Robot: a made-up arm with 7 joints. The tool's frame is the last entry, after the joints.
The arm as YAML. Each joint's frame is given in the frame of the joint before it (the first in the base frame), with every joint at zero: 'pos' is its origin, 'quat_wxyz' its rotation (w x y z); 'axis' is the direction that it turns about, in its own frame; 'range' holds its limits. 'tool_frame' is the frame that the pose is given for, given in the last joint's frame.
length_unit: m
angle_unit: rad
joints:
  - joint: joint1
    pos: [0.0, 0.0, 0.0]
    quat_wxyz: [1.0, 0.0, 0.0, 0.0]
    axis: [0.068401, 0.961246, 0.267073]
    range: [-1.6, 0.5]
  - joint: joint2
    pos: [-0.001, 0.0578, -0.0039]
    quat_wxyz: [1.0, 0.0, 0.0, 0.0]
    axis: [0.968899, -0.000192, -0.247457]
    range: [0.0, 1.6]
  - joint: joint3
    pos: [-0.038, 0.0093, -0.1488]
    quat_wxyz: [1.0, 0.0, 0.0, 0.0]
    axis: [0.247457, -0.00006, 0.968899]
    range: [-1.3, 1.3]
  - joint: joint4
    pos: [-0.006, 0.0, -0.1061]
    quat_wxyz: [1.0, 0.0, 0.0, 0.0]
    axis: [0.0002, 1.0, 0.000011]
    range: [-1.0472, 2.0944]
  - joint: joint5
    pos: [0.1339, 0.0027, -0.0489]
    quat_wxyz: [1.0, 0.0, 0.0, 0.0]
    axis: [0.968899, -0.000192, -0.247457]
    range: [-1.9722, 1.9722]
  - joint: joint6
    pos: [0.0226, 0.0, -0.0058]
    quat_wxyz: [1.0, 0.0, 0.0, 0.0]
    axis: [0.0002, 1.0, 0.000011]
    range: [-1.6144, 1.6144]
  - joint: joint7
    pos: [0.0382, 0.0, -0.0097]
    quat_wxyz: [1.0, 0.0, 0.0, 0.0]
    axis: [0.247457, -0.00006, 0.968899]
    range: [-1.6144, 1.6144]
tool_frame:
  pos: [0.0, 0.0, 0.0]
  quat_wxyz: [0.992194, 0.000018, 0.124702, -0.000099]
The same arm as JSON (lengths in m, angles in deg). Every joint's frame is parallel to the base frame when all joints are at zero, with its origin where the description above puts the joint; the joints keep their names.
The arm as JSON. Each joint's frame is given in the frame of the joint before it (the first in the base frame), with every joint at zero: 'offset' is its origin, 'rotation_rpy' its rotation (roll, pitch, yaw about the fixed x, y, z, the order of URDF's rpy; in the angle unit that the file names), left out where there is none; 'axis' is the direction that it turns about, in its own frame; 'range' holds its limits. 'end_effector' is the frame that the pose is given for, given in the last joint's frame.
{
  "length_unit": "m",
  "angle_unit": "deg",
  "chain": [
    {
      "id": "joint1",
      "offset": [
        0.0,
        0.0,
        0.0
      ],
      "axis": [
        0.068403,
        0.961235,
        0.26711
      ],
      "range": [
        -91.67,
        28.65
      ]
    },
    {
      "id": "joint2",
      "offset": [
        -0.001,
        0.0578,
        -0.0039
      ],
      "axis": [
        0.968889,
        -0.0002,
        -0.247497
      ],
      "range": [
        0.0,
        91.67
      ]
    },
    {
      "id": "joint3",
      "offset": [
        -0.038,
        0.0093,
        -0.1488
      ],
      "axis": [
        0.247497,
        -0.0001,
        0.968889
      ],
      "range": [
        -74.48,
        74.48
      ]
    },
    {
      "id": "joint4",
      "offset": [
        -0.006,
        0.0,
        -0.1061
      ],
      "axis": [
        0.0002,
        1.0,
        0.0
      ],
      "range": [
        -60.0,
        120.0
      ]
    },
    {
      "id": "joint5",
      "offset": [
        0.1339,
        0.0027,
        -0.0489
      ],
      "axis": [
        0.968889,
        -0.0002,
        -0.247497
      ],
      "range": [
        -113.0,
        113.0
      ]
    },
    {
      "id": "joint6",
      "offset": [
        0.0226,
        0.0,
        -0.0058
      ],
      "axis": [
        0.0002,
        1.0,
        0.0
      ],
      "range": [
        -92.5,
        92.5
      ]
    },
    {
      "id": "joint7",
      "offset": [
        0.0382,
        0.0,
        -0.0097
      ],
      "axis": [
        0.247497,
        -0.0001,
        0.968889
      ],
      "range": [
        -92.5,
        92.5
      ]
    }
  ],
  "end_effector": {
    "offset": [
      0.0,
      0.0,
      0.0
    ],
    "rotation_rpy": [
      0.0,
      14.33,
      -0.01
    ]
  }
}

